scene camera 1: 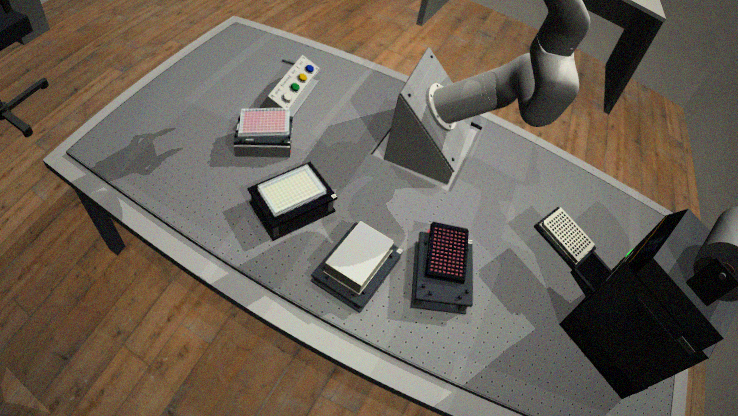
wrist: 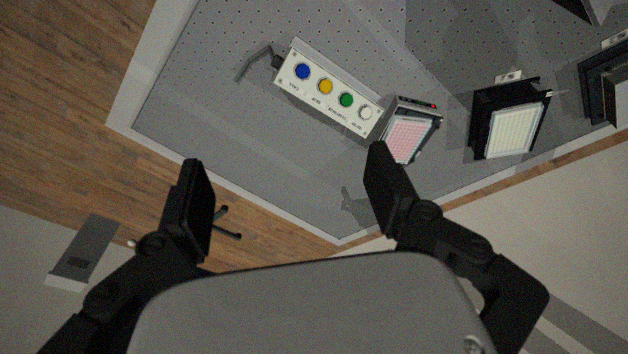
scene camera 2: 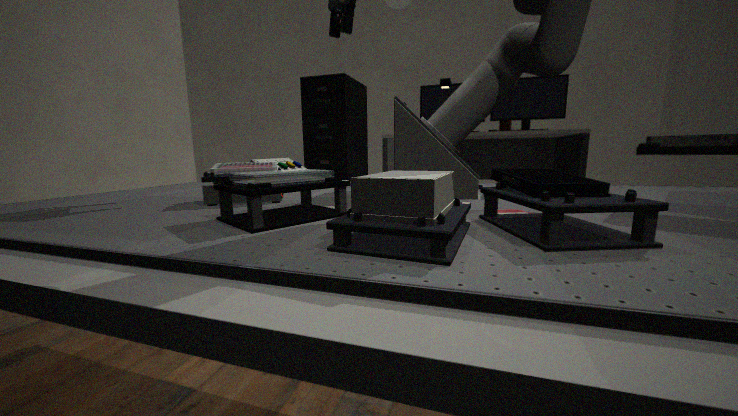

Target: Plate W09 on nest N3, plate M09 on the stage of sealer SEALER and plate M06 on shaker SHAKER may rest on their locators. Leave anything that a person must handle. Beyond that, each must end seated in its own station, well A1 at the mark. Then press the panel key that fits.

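Observation:
A black plate with red wells sits toward the back of nest N3, with front pegs exposed; it looks raised at the back. A pink plate is on the shaker; its seating is unclear. A white plate with dark holes is on the sealer stage. The key panel has blue, yellow, green and white keys. My gripper is open and empty, high above the table. A1 marks are too small to read.
A pale yellow plate is on a black nest left of centre. A tall off-white block sits on the neighbouring nest. The black sealer stands at the right end. The arm's wedge mount is at the back edge.

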